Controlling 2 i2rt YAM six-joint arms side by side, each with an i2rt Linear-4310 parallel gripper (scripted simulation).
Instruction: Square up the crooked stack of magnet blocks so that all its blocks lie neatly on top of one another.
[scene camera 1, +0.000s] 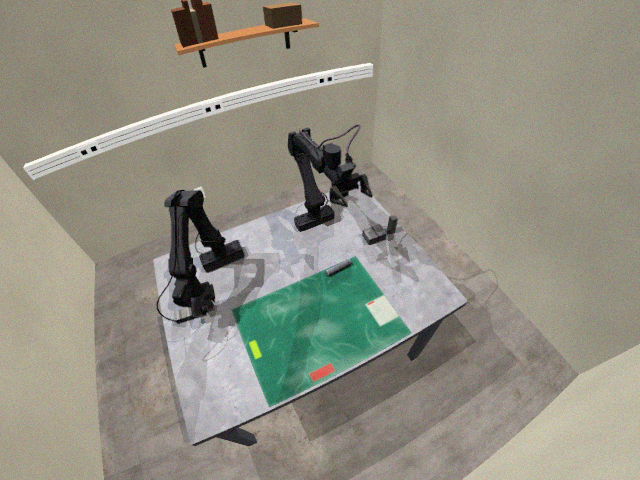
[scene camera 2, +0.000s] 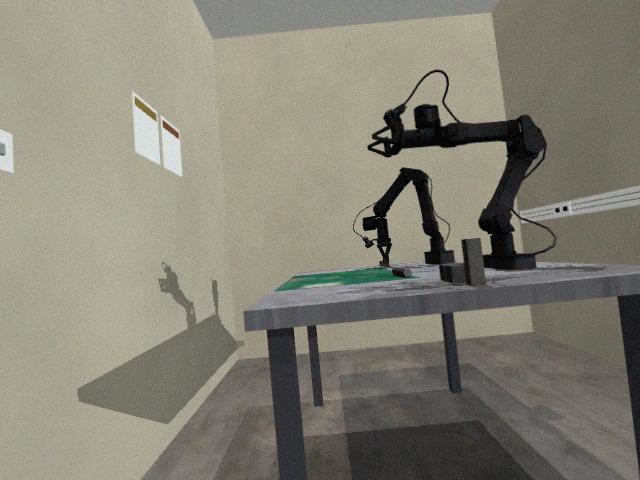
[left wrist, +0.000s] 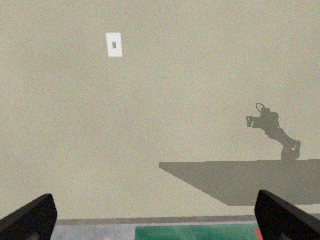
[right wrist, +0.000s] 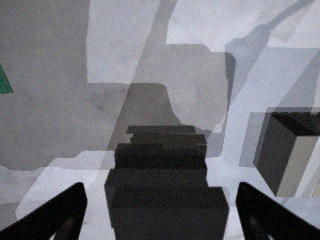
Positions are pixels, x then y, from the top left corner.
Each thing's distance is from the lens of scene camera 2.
my left gripper (scene camera 2: 369, 142): 103 cm
green mat (scene camera 2: 379, 274): 115 cm
